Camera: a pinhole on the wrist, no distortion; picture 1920 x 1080 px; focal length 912.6 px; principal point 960.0 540.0 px. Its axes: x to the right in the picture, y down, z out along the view. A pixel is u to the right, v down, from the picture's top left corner.
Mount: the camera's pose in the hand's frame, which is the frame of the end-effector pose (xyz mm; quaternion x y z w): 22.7 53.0 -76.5 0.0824 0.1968 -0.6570 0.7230
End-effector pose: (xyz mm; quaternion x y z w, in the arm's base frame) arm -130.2 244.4 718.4 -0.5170 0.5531 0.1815 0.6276
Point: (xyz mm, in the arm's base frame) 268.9 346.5 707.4
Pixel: 1270 516
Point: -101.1 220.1 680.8
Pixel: 1280 618
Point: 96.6 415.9 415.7
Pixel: 718 985
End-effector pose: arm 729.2 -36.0 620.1 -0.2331 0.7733 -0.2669 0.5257
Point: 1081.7 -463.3 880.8
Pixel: 1545 264
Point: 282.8 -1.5 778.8
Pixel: behind the camera
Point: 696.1 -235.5 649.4
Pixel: outside the picture
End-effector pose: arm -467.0 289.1 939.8 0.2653 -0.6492 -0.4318 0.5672
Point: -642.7 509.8 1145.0
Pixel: outside the picture
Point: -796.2 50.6 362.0
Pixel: 1825 248
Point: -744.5 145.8 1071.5
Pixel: 791 998
